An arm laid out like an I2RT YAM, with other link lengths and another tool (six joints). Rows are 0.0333 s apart.
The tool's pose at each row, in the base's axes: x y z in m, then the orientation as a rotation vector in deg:
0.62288 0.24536 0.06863 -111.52 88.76 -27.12
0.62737 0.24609 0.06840 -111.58 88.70 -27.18
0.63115 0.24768 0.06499 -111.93 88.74 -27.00
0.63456 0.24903 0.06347 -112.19 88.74 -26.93
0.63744 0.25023 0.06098 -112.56 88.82 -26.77
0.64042 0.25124 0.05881 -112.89 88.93 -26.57
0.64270 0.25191 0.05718 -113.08 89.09 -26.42
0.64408 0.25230 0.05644 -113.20 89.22 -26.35
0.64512 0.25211 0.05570 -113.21 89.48 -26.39
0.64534 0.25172 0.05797 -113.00 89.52 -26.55
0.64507 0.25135 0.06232 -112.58 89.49 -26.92
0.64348 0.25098 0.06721 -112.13 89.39 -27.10
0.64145 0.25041 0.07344 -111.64 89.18 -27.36
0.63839 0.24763 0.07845 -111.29 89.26 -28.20
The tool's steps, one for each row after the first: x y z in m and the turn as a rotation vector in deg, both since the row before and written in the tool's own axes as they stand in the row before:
0.00046 -0.00331 0.00309 0.01 0.02 -0.08
-0.00026 -0.00084 0.00526 -0.32 -0.01 -0.13
-0.00029 -0.00178 0.00354 -0.20 0.02 -0.13
-0.00020 -0.00075 0.00392 -0.35 0.02 -0.13
-0.00001 -0.00102 0.00368 -0.35 0.01 -0.08
0.00009 -0.00080 0.00277 -0.26 0.03 0.01
0.00005 -0.00065 0.00148 -0.17 0.05 0.01
0.00051 -0.00030 0.00114 -0.12 0.16 0.11
0.00025 -0.00153 -0.00172 0.18 0.07 0.10
-0.00006 -0.00247 -0.00361 0.42 0.12 0.13
-0.00044 -0.00183 -0.00480 0.42 -0.04 0.16
-0.00047 -0.00236 -0.00612 0.52 -0.06 0.11
0.00149 -0.00055 -0.00630 0.47 0.50 0.02

